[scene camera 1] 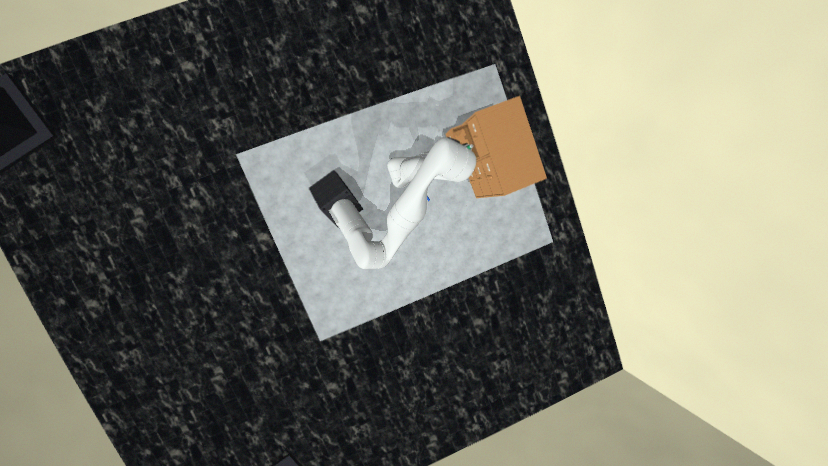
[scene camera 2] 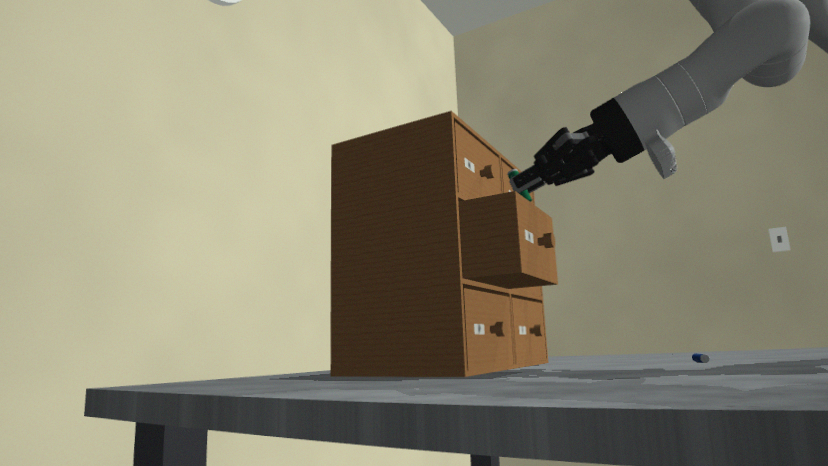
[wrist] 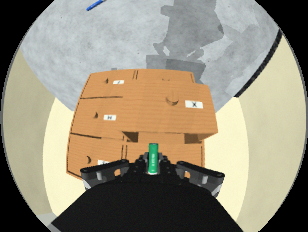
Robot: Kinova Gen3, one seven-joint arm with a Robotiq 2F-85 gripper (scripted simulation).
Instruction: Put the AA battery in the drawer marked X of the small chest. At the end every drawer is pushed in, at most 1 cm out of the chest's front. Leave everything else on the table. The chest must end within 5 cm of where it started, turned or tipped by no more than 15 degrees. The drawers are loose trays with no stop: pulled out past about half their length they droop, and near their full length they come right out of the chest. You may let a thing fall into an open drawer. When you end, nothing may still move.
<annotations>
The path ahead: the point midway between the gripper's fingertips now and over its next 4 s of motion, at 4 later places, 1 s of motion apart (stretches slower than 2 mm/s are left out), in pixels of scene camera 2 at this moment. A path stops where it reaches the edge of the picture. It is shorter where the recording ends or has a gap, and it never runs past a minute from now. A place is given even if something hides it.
My gripper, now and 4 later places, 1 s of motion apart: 514, 189; 512, 187; 565, 172; 635, 154; 639, 153
</annotations>
